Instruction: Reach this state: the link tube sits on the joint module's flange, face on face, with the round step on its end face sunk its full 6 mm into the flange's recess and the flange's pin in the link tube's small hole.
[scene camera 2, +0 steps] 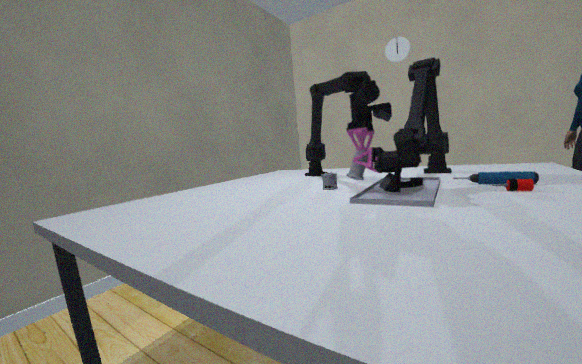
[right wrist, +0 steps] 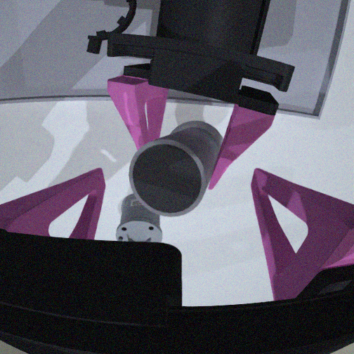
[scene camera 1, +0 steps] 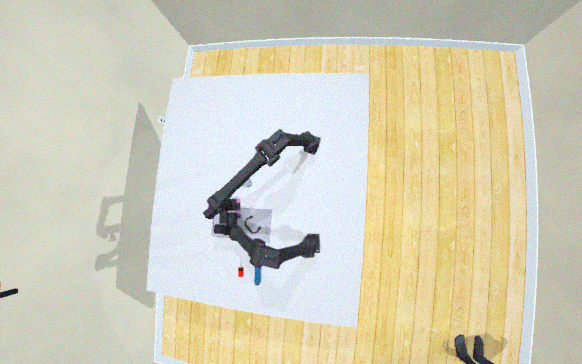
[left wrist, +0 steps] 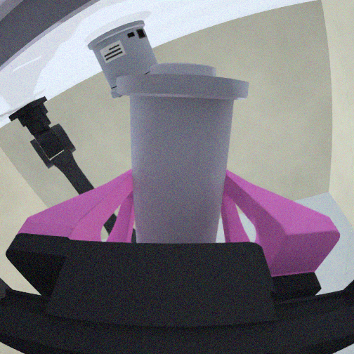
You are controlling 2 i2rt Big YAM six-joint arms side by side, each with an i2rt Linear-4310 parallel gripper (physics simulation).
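Frame: origin at the left arm's base, x ahead, y left, z up, level; millimetres.
Seen in the pictures: left gripper, between the fingertips: (scene camera 2: 356, 162); right gripper, between the fingertips: (scene camera 2: 362, 151); left arm's base, origin of its link: (scene camera 2: 437, 172) (scene camera 1: 313, 243); right arm's base, origin of its link: (scene camera 2: 315, 175) (scene camera 1: 312, 144).
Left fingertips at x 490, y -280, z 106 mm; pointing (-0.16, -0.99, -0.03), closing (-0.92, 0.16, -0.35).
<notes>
Offsets run from my left fingertips to a thing's top centre. "pt": to the spot under its first point.
The grey link tube @(6 mm ahead, 9 mm left, 48 mm up) (scene camera 2: 356, 170) (left wrist: 180, 150) (right wrist: 212, 145) is tilted, its collared, stepped end facing down and its open end up. My left gripper (scene camera 2: 366, 159) (right wrist: 179, 176) is shut on its side. The joint module @(51 mm back, 125 mm right, 42 mm down) (scene camera 1: 248, 183) (scene camera 2: 329, 182) (left wrist: 125, 59) (right wrist: 140, 211) stands upright on the table beside the tube, apart from it, its flange with holes facing up. My right gripper (scene camera 2: 362, 149) (right wrist: 177, 176) is open; it points down above the tube's open end, with no tube surface touching its fingertips in the right wrist view. The recess and pin are too small to make out.
A grey tray @(2 mm back, 150 mm left, 90 mm down) (scene camera 1: 267, 212) (scene camera 2: 392, 203) (right wrist: 320, 100) lies under the left arm and holds a black curved part @(pt 49 mm back, 172 mm left, 99 mm down) (scene camera 1: 248, 225) (scene camera 2: 412, 182). A blue-handled screwdriver @(pt 124 mm back, 493 mm left, 66 mm down) (scene camera 1: 257, 276) (scene camera 2: 507, 178) and a red and black object @(0 mm ahead, 456 mm left, 72 mm down) (scene camera 1: 240, 272) (scene camera 2: 522, 185) lie beyond the tray.
</notes>
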